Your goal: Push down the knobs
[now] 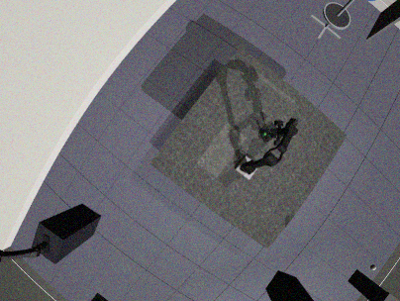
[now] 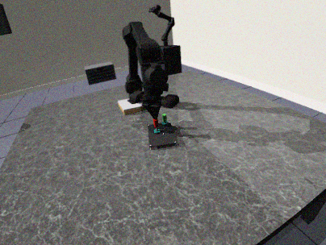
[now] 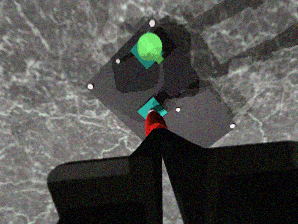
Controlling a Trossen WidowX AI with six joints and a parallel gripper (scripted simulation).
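The red knob lies 2 cm below my gripper tip. Also, from my gripper tip: green knob 3 cm behind, 6 cm to the left, 3 cm below.
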